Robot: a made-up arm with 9 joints. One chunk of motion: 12 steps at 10 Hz.
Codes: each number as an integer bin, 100 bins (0 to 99) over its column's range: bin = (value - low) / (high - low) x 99, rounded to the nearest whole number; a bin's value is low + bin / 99 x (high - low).
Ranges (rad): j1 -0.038..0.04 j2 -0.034..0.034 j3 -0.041..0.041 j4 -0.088..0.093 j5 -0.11..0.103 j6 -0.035..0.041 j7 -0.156..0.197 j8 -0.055..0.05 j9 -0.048..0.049
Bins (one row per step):
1: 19 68 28 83 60 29 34 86 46
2: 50 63 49 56 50 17 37 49 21
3: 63 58 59 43 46 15 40 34 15
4: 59 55 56 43 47 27 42 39 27
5: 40 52 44 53 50 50 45 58 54
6: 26 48 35 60 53 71 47 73 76
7: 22 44 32 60 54 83 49 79 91
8: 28 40 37 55 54 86 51 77 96
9: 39 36 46 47 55 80 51 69 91
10: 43 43 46 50 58 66 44 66 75
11: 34 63 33 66 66 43 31 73 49
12: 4 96 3 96 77 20 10 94 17
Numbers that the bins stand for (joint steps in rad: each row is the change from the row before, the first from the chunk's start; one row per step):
1: -0.02303 0.01271 -0.01781 0.06375 0.01909 -0.01274 -0.03477 0.03621 -0.00293
2: 0.00139 0.00927 -0.00041 0.01438 -0.00242 -0.02195 -0.02407 -0.00303 -0.02742
3: 0.01164 0.00584 0.00787 -0.00938 -0.01103 -0.02348 -0.01337 -0.01894 -0.03330
4: 0.00848 0.00378 0.00538 -0.00938 -0.00888 -0.01427 -0.00624 -0.01364 -0.02155
5: -0.00648 0.00172 -0.00456 0.00890 -0.00242 0.00338 0.00445 0.00652 0.00491
6: -0.01752 -0.00103 -0.01201 0.02170 0.00403 0.01951 0.01159 0.02242 0.02646
7: -0.02067 -0.00378 -0.01449 0.02170 0.00618 0.02872 0.01872 0.02879 0.04116
8: -0.01594 -0.00653 -0.01035 0.01256 0.00618 0.03102 0.02585 0.02667 0.04606
9: -0.00727 -0.00927 -0.00290 -0.00207 0.00833 0.02641 0.02585 0.01818 0.04116
10: -0.00412 -0.00446 -0.00290 0.00341 0.01479 0.01567 0.00089 0.01500 0.02548
11: -0.01121 0.00927 -0.01367 0.03267 0.03200 -0.00199 -0.04546 0.02242 0.00001
12: -0.03485 0.03194 -0.03852 0.08752 0.05567 -0.01965 -0.12034 0.04470 -0.03134

